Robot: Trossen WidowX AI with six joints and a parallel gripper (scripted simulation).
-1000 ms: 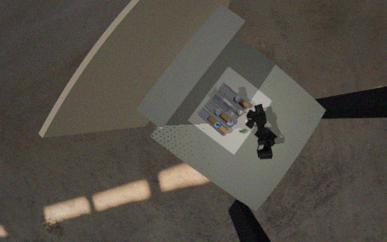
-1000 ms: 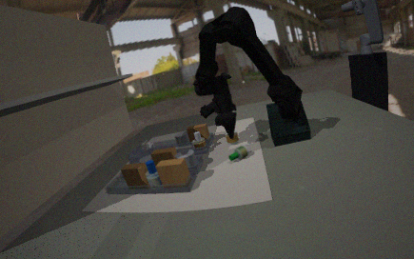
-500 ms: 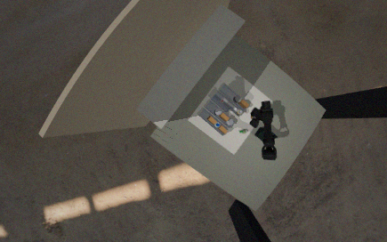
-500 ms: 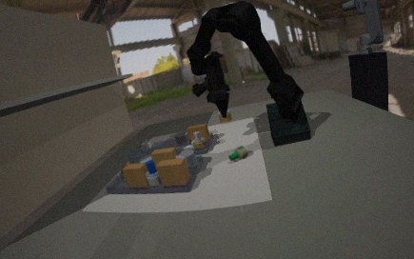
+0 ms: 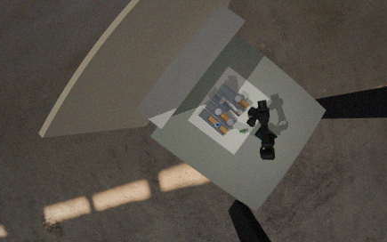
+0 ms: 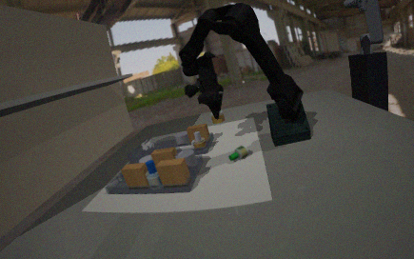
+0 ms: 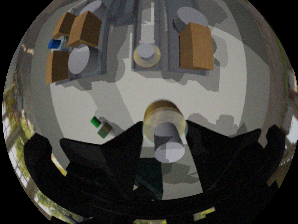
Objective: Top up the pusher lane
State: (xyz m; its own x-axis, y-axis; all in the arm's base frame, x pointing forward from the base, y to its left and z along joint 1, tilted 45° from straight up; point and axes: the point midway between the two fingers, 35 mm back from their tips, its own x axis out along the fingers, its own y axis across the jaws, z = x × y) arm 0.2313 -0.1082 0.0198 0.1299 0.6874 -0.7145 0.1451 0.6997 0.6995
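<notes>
My gripper tip is 140 mm to the right of the green jar, 90 mm above it and 30 mm past it. From my gripper tip the other things lie so: wall panel (700 mm ahead, 290 mm above, 50 mm to the right).
</notes>
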